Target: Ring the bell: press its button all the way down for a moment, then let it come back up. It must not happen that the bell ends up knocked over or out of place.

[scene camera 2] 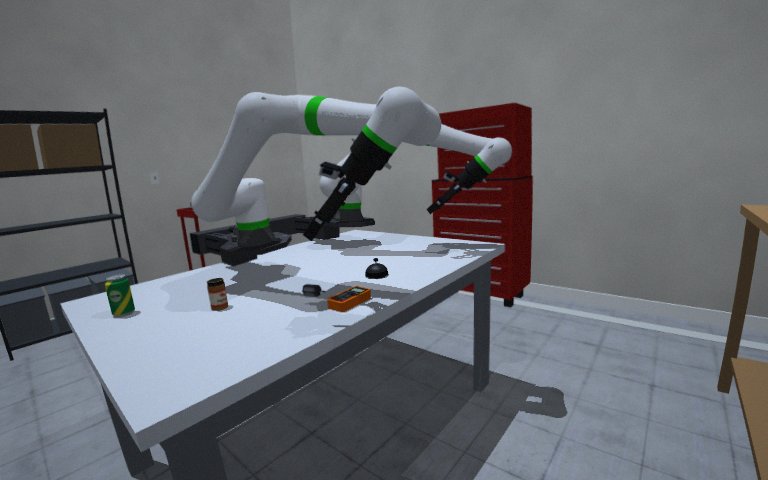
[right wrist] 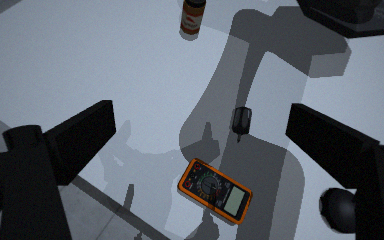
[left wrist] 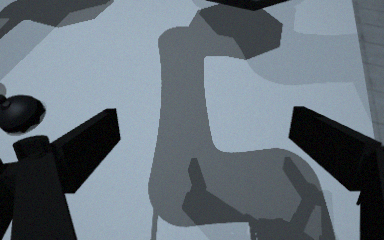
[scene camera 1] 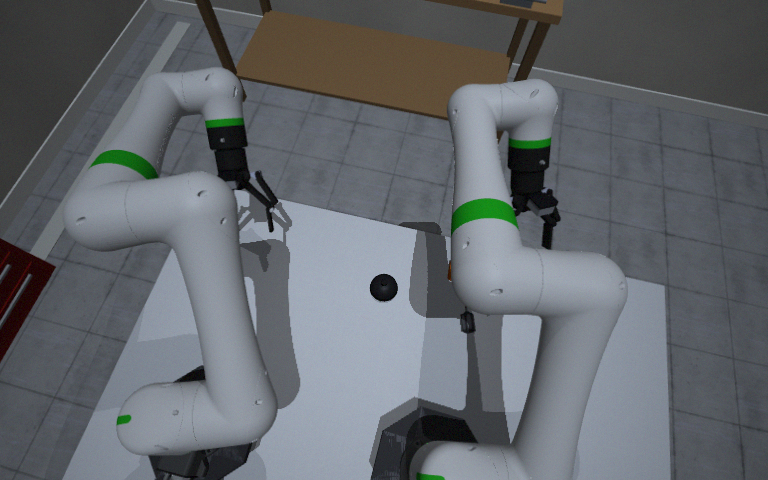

my right gripper: scene camera 2 316, 228; right wrist; scene camera 1; not seen in the left wrist view (out of frame)
green can: scene camera 2 118, 289; not seen in the right wrist view (out of frame); not seen in the left wrist view (out of frame); not seen in scene camera 1 (out of frame)
same spot on my right gripper: [right wrist: 43, 161] = [scene camera 1: 548, 220]
